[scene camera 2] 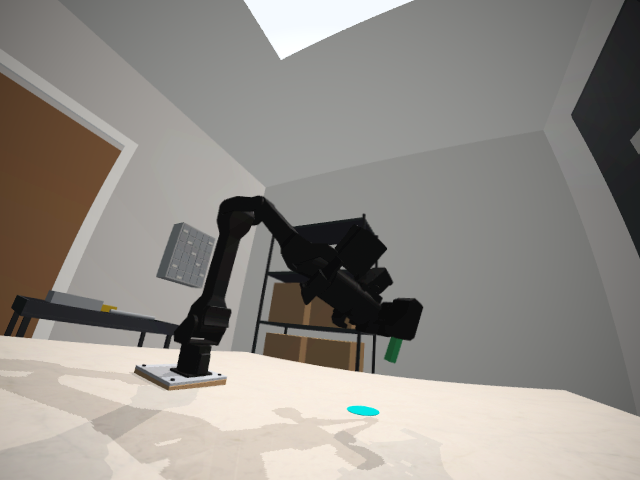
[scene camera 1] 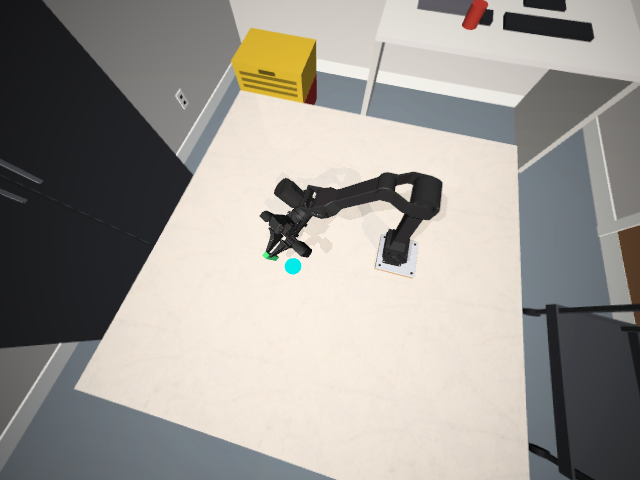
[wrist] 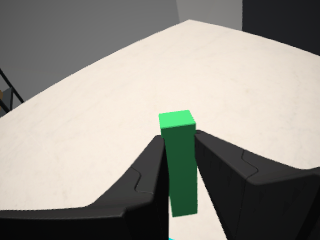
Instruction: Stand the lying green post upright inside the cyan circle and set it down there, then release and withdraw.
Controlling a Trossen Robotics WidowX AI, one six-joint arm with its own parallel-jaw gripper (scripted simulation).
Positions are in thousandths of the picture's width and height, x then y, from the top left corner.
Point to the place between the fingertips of the gripper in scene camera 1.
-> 418, 532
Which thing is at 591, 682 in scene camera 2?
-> The gripper.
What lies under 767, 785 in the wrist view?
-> The gripper.
